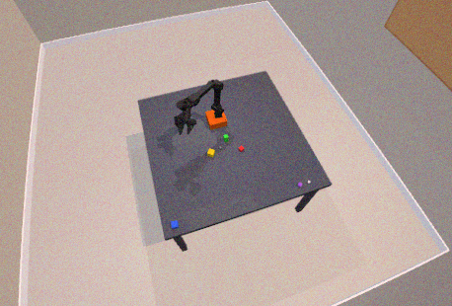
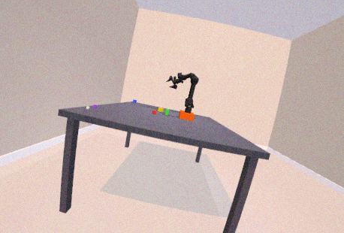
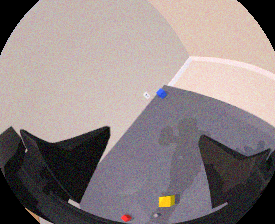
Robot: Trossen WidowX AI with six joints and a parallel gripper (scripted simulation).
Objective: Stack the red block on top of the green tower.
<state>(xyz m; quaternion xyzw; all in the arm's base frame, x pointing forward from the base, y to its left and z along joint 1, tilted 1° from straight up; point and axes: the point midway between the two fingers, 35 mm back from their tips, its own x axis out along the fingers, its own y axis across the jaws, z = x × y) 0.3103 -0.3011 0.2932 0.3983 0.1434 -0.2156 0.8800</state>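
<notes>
The small red block lies 430 mm to the left of my gripper tip and 340 mm below it. Also, from my gripper tip: blue block 500 mm ahead, 170 mm to the right, 340 mm below; tiny grey piece 50 mm behind, 260 mm to the left, 350 mm below; yellow block 10 mm behind, 180 mm to the left, 340 mm below.
</notes>
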